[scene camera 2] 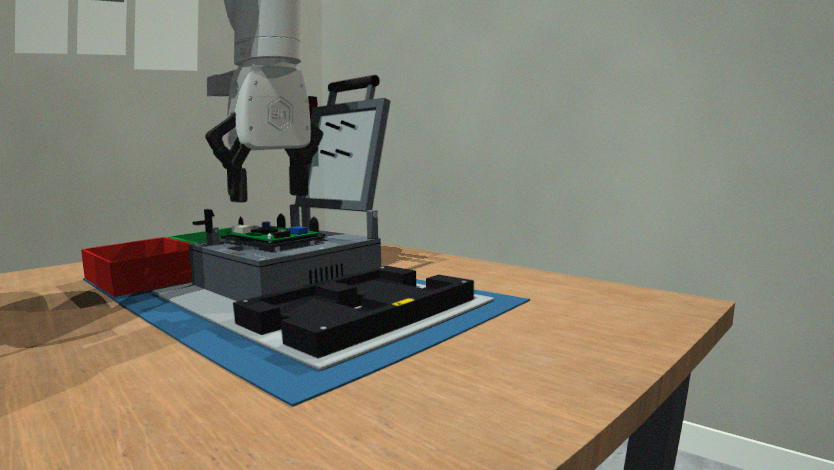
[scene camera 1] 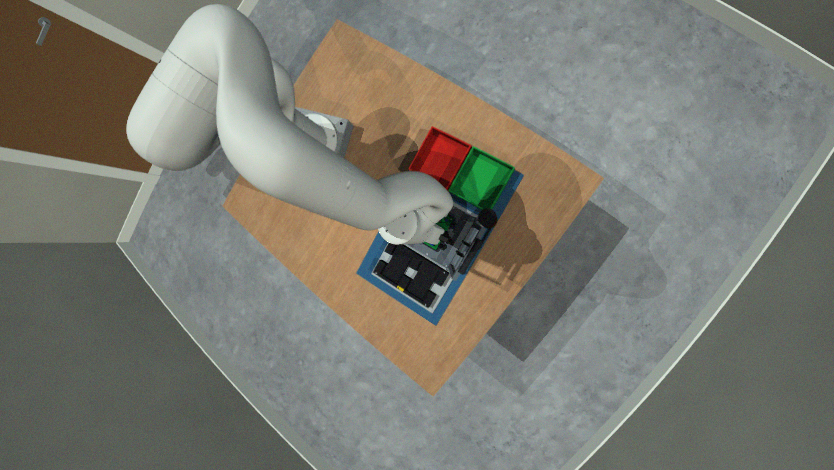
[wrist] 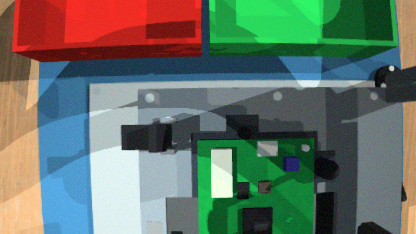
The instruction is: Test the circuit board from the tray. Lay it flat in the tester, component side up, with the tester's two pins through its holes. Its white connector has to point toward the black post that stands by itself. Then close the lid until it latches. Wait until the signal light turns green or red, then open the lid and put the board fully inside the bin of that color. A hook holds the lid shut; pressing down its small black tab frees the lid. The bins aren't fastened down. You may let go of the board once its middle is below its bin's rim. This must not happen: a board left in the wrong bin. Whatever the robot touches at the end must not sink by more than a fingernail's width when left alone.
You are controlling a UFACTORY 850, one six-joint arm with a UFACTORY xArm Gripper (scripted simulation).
A red bin shows in scene camera 2, in scene camera 1 [439, 156] and in the wrist view. The same spot on a see-through lid: [scene camera 2: 337, 176] is [scene camera 1: 465, 247]. The same spot on the red bin: [scene camera 2: 151, 270] is [wrist: 91, 53].
